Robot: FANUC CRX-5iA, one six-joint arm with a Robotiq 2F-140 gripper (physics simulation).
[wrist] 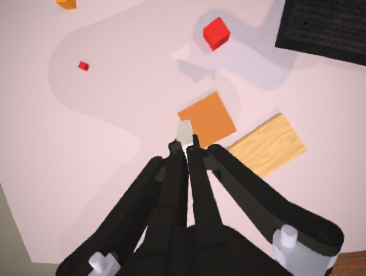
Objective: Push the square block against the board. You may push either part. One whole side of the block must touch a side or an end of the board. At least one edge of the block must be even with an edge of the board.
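Frame: origin at the arm's base, x right, y back, z down, level; centimetres.
Seen in the pictures: gripper, fingertip midpoint: (186, 130).
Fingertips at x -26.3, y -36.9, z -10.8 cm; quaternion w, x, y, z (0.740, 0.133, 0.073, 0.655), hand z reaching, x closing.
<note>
Pixels of each thing's middle, then the offset from my fingertips to it. "spot": a spot on its surface instead.
- orange square block, body centre: (206, 121) dx -0.5, dy +2.7, dz +18.2 cm
- light wooden board, body centre: (262, 150) dx -8.2, dy +15.2, dz +18.2 cm
- tiny red cube, body centre: (84, 66) dx +16.5, dy -27.5, dz +18.9 cm
- orange object, surface spot: (66, 3) spot: dx +31.5, dy -28.9, dz +17.3 cm
The orange square block (212, 117) lies flat near the middle of the wrist view. The light wooden board (270, 145) lies to its lower right, turned at an angle. A narrow strip of table shows between the block's right corner and the board's upper long side. The board's lower left part is hidden behind the gripper. My gripper (186, 130) is shut and empty, with its pale fingertips over the left edge of the orange block in this view. Its black fingers cover the block's lower left part. How high the tips are above the table I cannot tell.
A red cube (216, 34) stands above the block in view, and a tiny red cube (83, 66) lies at the upper left. Part of an orange object (66, 3) shows at the top left edge. A black ridged object (325, 30) fills the upper right corner.
</note>
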